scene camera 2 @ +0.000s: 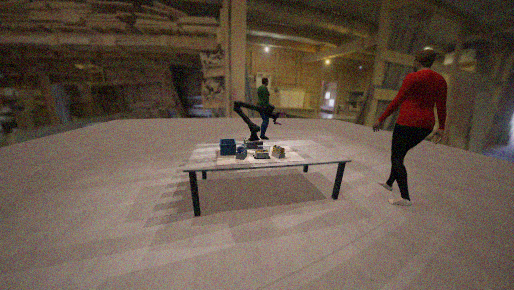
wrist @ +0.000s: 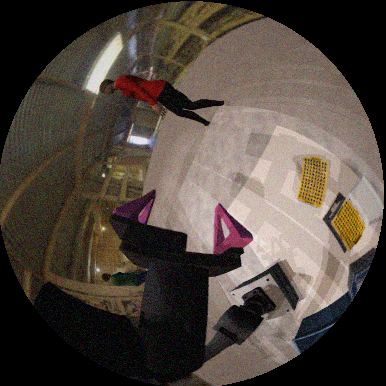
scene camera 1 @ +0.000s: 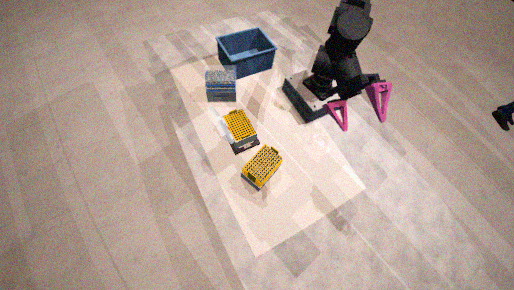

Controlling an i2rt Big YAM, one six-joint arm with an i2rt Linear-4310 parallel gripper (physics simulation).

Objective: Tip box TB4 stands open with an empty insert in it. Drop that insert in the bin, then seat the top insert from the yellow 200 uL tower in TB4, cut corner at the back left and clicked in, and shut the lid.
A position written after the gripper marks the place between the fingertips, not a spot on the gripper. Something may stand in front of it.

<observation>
The gripper (scene camera 1: 362, 127) is open, with nothing in its grasp. A yellow insert (wrist: 348, 224) rests on a tip box TB4 (scene camera 1: 244, 144). Also in view: a blue bin (scene camera 1: 251, 50).
The gripper shows as well in the wrist view (wrist: 186, 199).
</observation>
